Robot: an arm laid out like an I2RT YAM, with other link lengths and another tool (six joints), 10 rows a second.
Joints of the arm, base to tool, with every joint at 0 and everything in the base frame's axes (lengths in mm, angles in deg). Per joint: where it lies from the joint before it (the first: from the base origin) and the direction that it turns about. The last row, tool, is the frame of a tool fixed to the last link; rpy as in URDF.
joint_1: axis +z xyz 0 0 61.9
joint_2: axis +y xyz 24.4 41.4 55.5
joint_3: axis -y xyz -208.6 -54.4 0
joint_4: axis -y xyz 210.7 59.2 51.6
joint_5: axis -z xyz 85.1 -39 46.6
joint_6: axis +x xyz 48.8 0 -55.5
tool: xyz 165 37 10 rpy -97.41 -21.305 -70.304
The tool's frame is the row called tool.
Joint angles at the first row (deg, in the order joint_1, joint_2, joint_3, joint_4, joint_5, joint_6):
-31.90, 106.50, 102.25, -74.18, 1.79, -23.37
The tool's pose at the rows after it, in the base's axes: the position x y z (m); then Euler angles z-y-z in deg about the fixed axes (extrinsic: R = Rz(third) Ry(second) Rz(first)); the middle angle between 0 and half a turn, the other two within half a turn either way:
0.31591 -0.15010 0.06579 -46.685 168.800 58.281
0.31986 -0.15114 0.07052 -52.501 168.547 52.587
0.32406 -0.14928 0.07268 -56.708 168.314 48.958
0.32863 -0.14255 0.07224 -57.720 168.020 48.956
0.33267 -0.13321 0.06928 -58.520 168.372 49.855
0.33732 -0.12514 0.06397 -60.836 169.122 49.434
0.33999 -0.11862 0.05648 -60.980 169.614 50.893
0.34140 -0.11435 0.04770 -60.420 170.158 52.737
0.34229 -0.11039 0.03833 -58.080 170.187 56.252
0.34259 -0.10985 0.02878 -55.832 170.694 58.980
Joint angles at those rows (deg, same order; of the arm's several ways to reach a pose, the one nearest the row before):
-31.90, 105.51, 103.06, -74.33, 1.50, -23.24
-31.82, 105.12, 103.51, -74.02, 1.32, -23.12
-31.26, 104.75, 103.35, -73.36, 1.23, -23.03
-30.07, 104.67, 103.01, -72.85, 1.04, -22.77
-28.19, 104.42, 101.93, -71.94, 1.45, -22.68
-26.19, 104.23, 100.30, -70.23, 2.30, -22.76
-24.82, 104.21, 98.36, -68.39, 2.70, -23.11
-23.86, 104.32, 96.30, -66.42, 3.10, -23.57
-23.35, 104.64, 94.33, -64.49, 2.86, -24.23
-23.02, 105.29, 92.80, -62.74, 3.24, -24.52

